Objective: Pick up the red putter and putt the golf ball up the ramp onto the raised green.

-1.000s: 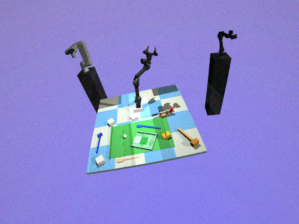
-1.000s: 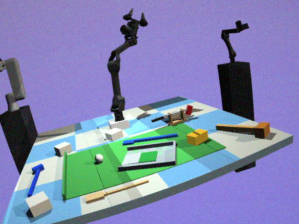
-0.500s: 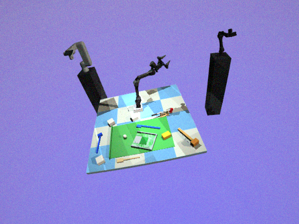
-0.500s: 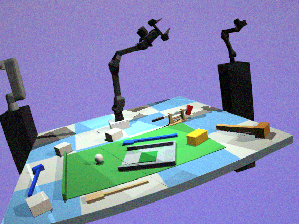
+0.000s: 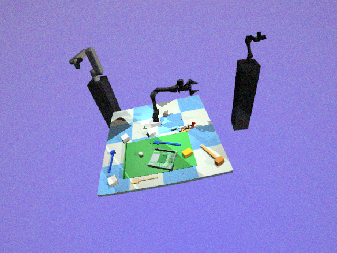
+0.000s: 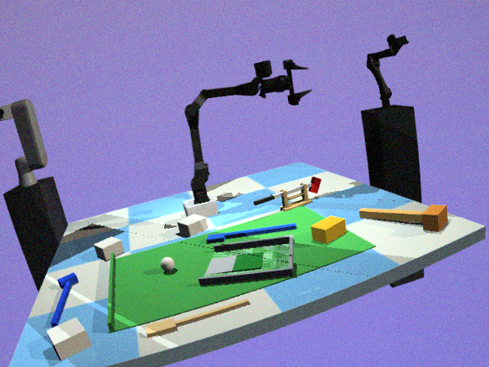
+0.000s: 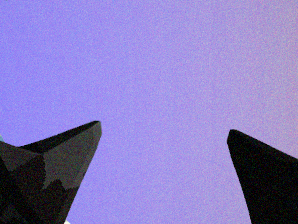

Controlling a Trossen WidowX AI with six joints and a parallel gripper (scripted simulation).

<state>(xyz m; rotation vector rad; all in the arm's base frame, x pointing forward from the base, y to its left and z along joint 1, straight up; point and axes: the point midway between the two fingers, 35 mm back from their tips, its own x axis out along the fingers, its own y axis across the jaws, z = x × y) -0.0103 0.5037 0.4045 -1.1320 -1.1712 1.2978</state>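
Now: gripper tip 420 mm above the wooden rack, 190 mm to the left of it and 170 mm short of it. The rest, counted from my gripper tip: orange block 530 mm ahead, 430 mm below, 170 mm to the right; green mat 490 mm to the right, 490 mm ahead, 460 mm below; white golf ball 670 mm to the right, 500 mm ahead, 430 mm below.
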